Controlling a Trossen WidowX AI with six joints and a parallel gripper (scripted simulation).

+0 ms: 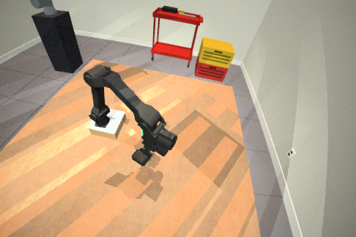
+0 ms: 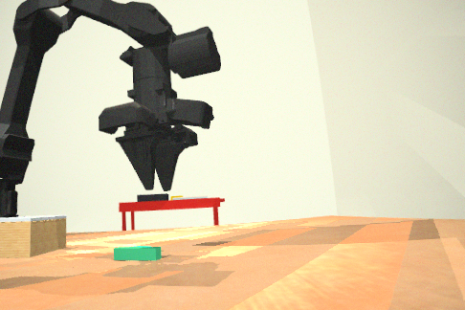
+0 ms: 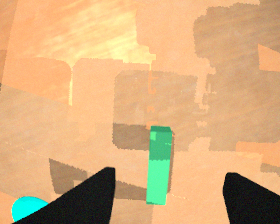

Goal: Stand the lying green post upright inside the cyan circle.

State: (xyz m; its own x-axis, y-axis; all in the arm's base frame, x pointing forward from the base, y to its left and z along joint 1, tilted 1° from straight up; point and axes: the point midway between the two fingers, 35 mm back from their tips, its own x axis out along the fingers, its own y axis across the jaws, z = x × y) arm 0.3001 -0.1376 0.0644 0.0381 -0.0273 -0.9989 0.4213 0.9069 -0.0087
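My gripper tip is 8 cm above the green post, 3 cm past it and 1 cm to the right of it. Round my gripper tip: cyan circle: 16 cm to the left, 9 cm below, 5 cm behind.
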